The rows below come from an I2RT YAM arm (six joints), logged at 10 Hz.
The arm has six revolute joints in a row. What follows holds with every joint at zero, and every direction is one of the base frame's. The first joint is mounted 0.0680 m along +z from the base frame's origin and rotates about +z. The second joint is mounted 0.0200 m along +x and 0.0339 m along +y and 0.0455 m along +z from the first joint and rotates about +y. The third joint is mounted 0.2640 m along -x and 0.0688 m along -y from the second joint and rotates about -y. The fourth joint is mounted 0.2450 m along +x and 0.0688 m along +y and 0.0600 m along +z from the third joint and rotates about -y. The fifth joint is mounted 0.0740 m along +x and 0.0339 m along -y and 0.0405 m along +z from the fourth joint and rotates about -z. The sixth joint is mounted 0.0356 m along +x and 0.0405 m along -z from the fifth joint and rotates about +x. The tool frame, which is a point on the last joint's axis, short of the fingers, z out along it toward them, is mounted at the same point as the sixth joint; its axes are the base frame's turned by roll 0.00, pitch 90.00 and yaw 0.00 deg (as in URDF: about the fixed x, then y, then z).
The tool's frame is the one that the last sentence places.
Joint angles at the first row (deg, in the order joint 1, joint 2, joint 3, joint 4, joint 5, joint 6):
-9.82, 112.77, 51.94, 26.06, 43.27, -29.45
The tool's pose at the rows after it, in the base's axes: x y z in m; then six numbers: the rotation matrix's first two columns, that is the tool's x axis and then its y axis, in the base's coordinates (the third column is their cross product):
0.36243 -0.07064 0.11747 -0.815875 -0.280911 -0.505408 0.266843 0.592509 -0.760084
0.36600 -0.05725 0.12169 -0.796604 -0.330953 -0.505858 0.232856 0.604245 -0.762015
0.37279 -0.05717 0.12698 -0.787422 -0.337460 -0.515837 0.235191 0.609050 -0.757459
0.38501 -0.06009 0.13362 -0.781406 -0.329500 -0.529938 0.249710 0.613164 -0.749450
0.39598 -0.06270 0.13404 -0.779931 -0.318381 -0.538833 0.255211 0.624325 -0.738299
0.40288 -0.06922 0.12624 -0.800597 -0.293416 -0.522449 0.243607 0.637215 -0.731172
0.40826 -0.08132 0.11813 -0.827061 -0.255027 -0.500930 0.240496 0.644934 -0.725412
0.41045 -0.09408 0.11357 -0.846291 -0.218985 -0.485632 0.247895 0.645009 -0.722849
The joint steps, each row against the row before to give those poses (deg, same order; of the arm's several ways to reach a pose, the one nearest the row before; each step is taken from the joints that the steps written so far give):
2.57, -1.57, -2.07, 1.21, -0.09, -2.10
2.06, -0.55, 0.15, 0.30, -1.01, -1.27
0.06, 0.22, 1.77, -0.85, -0.57, -0.11
-0.28, 1.05, 3.52, -2.03, -0.24, 0.57
-0.26, 1.77, 3.13, -1.84, -0.56, 1.01
-0.85, 2.32, 2.53, -2.88, -0.57, 1.29
-1.60, 2.33, 2.64, -3.22, -0.33, 1.28
-1.68, 1.45, 1.82, -2.22, -0.02, 0.81

